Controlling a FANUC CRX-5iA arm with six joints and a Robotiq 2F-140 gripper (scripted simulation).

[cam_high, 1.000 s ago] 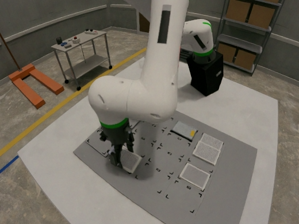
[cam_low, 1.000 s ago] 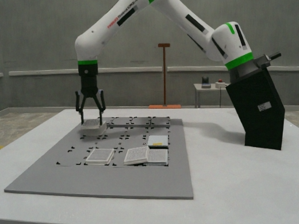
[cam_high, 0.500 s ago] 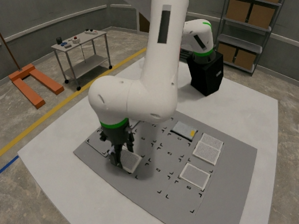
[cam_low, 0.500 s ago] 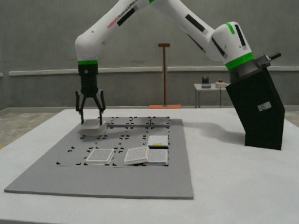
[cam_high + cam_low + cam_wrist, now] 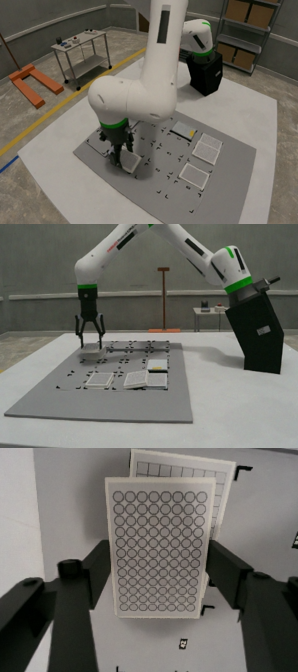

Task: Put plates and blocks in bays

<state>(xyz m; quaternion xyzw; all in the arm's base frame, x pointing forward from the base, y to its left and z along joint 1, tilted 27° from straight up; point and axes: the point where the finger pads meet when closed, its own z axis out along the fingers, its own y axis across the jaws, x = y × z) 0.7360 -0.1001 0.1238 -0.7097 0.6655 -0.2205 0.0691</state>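
The tall white block lies 1 cm behind my hand, 2 cm to the right of it and 5 cm below it. Also, from my hand: plate (30 cm behind, 34 cm to the left, 6 cm below); lid (32 cm behind, 17 cm to the left, 6 cm below); bay label (14 cm behind, 32 cm to the left, 7 cm below).
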